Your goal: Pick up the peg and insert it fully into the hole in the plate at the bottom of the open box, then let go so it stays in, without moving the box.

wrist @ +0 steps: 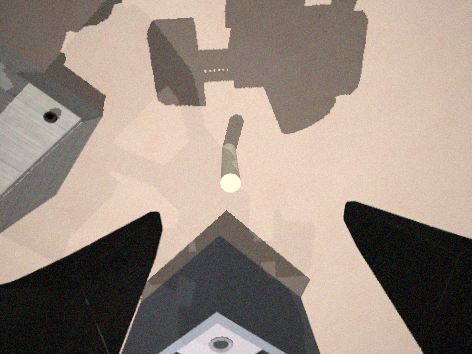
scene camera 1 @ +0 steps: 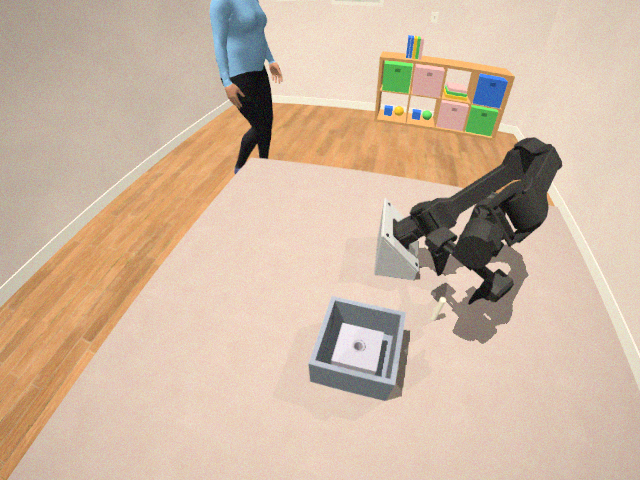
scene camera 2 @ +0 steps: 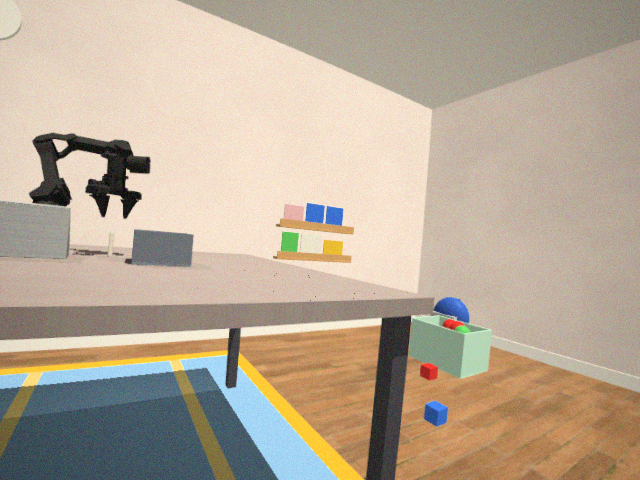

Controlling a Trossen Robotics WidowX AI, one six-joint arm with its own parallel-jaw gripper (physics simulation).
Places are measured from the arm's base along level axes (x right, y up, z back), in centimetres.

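Pixels of known places: gripper, fingertip midpoint: (wrist: 253, 215) (scene camera 1: 454, 288) (scene camera 2: 114, 218); arm's base, origin of the base link: (scene camera 1: 400, 234) (scene camera 2: 42, 221).
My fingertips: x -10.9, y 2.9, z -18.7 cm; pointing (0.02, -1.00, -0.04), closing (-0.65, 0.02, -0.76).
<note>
For each thing: its top centre in the pictures, then the offset to it from my fingertips. "*": a spot on its surface instead. Level surfaces: height alone.
- pale cream peg, middle of its top: (wrist: 230, 183) (scene camera 1: 442, 299) (scene camera 2: 111, 232) dx +1.0, dy -4.8, dz +0.5 cm
- blue-grey open box, middle of its top: (scene camera 1: 360, 337) (scene camera 2: 162, 231) dx +18.9, dy -3.0, dz -12.0 cm
- white plate, middle of its top: (wrist: 220, 347) (scene camera 1: 358, 345) dx +18.9, dy -6.7, dz -12.0 cm
- round hole, surface spot: (wrist: 221, 344) (scene camera 1: 354, 349) * dx +19.6, dy -7.5, dz -12.6 cm
- table, its level: dy -12.8 cm
The pale cream peg (scene camera 1: 438, 308) (scene camera 2: 111, 244) (wrist: 230, 167) stands upright on the table, beside the box. The blue-grey open box (scene camera 1: 351, 382) (scene camera 2: 162, 249) (wrist: 225, 280) stands on the table. The white plate (scene camera 1: 345, 338) lies at its bottom, with a round hole (scene camera 1: 359, 345) (wrist: 221, 344) near the plate's middle. My gripper (scene camera 1: 455, 287) (scene camera 2: 114, 216) (wrist: 253, 215) is open and empty, pointing down. In scene camera 2 its fingertips are above the peg's top. In the wrist view the peg's top shows a little ahead and left of the midpoint between the fingertips.
A light grey wedge-shaped block (scene camera 1: 387, 258) (scene camera 2: 36, 229) (wrist: 30, 135) with dark screw holes stands on the table (scene camera 1: 206, 361) (scene camera 2: 258, 281), close to the arm and behind the box in scene camera 1. A person (scene camera 1: 242, 51) stands beyond the table's far edge.
</note>
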